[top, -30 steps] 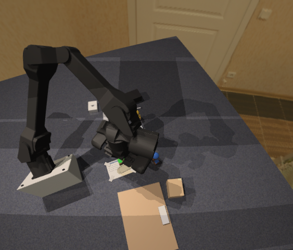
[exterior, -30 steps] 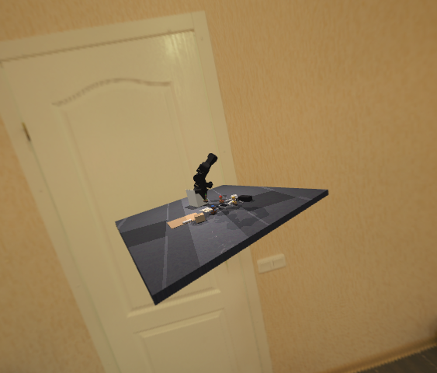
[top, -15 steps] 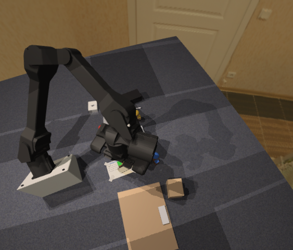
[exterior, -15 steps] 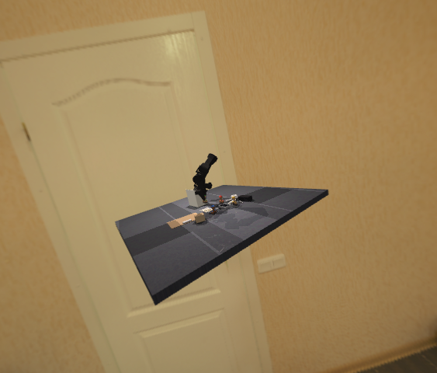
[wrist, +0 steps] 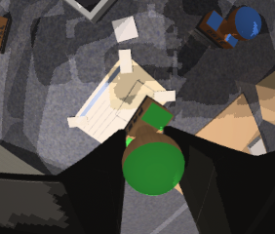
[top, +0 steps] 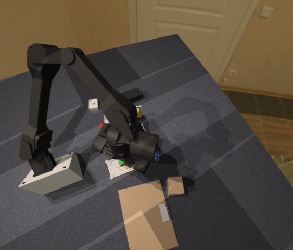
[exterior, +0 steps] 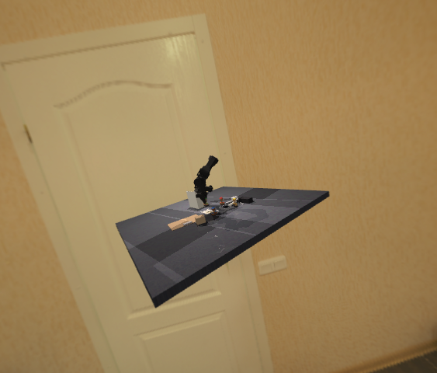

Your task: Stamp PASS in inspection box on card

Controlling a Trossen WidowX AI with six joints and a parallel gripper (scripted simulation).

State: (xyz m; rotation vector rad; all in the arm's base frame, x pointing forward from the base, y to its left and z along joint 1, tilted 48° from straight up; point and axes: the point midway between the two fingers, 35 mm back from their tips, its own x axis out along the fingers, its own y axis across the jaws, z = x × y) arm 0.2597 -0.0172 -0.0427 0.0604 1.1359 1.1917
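Now: gripper tip 8 cm above the white card, 2 cm past it and 1 cm to the right of it. Round my gripper tip: blue-knobbed stamp 12 cm ahead, 6 cm below, 1 cm to the right; then green-knobbed stamp right at my gripper tip; then ink pad 12 cm to the left, 8 cm ahead, 7 cm below.
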